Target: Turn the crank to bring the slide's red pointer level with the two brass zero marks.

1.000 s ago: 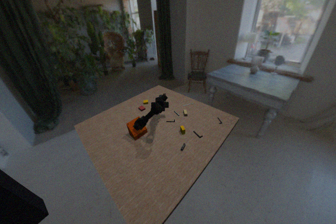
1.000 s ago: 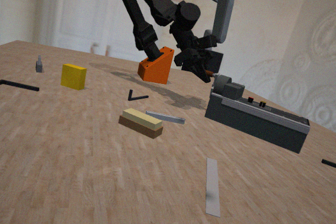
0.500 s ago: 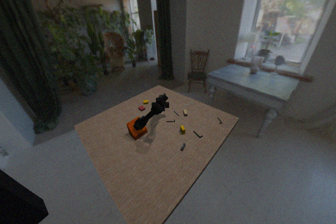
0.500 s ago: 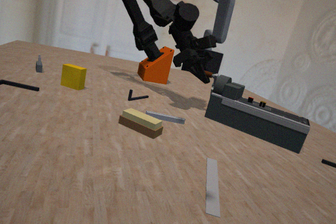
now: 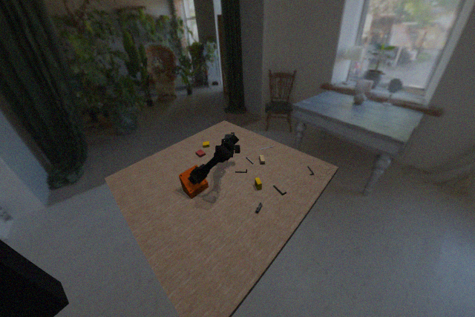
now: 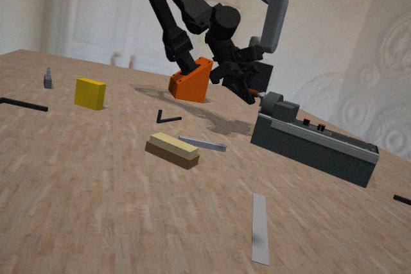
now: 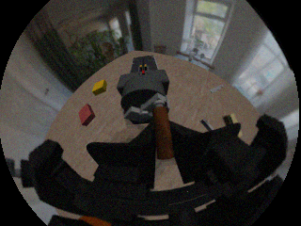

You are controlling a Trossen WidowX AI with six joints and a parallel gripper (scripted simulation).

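The red pointer is 10 cm ahead of my gripper tip and 9 cm to the left of it. Also, from my gripper tip: tan-and-brown block (12 cm ahead, 24 cm to the right, 7 cm below); brown crank handle (1 cm behind, 1 cm to the right, 3 cm above); grey bar (7 cm ahead, 15 cm to the right, 8 cm below).
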